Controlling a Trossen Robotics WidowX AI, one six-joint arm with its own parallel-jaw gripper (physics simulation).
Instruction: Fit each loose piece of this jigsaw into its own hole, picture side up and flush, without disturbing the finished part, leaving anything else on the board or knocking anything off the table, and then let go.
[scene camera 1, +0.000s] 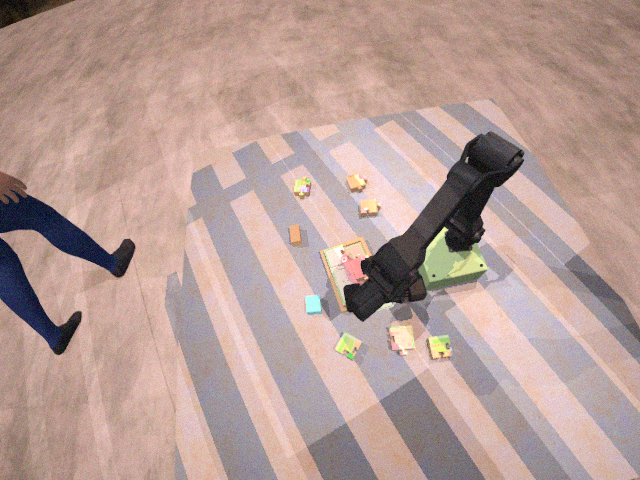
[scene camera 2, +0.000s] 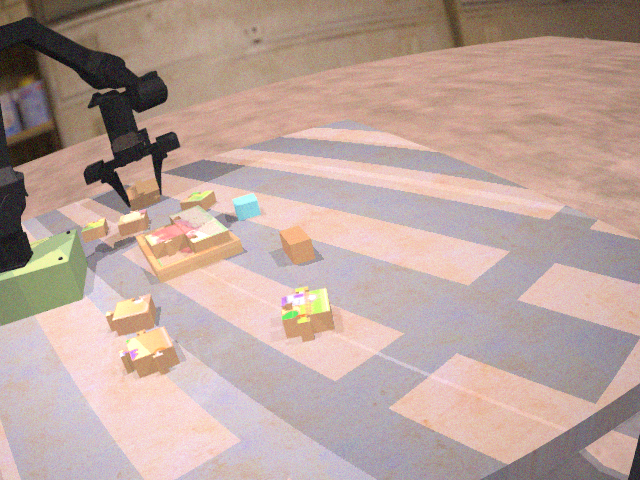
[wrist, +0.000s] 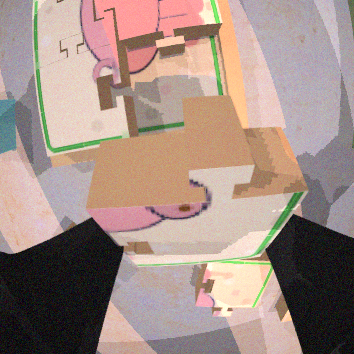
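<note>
My gripper (scene camera 2: 144, 199) (wrist: 194, 214) is shut on a thick jigsaw piece (scene camera 2: 143, 192) (wrist: 225, 215) with a cream and pink picture and a green border. The piece is off the table, picture side up, just beyond the edge of the wooden tray (scene camera 1: 325, 263) (scene camera 2: 201, 264) (wrist: 236, 90). The finished part (scene camera 2: 206, 222) (wrist: 75, 110) fills much of the tray; an open hole (wrist: 167, 100) shows at its near right in the wrist view. Another cream and pink piece (scene camera 1: 402, 336) (scene camera 2: 132, 222) (wrist: 237, 284) lies loose on the table. The arm hides the fingers in scene camera 1.
Green-pictured pieces (scene camera 1: 348, 345) (scene camera 1: 439, 346) (scene camera 2: 197, 199) lie near the cream piece. Orange-toned pieces (scene camera 1: 356, 182) (scene camera 1: 369, 207) and a multicoloured piece (scene camera 1: 301, 187) (scene camera 2: 307, 312) lie beyond the tray. A cyan block (scene camera 1: 312, 304) (scene camera 2: 246, 206) and orange block (scene camera 1: 294, 234) (scene camera 2: 297, 244) stand beside it.
</note>
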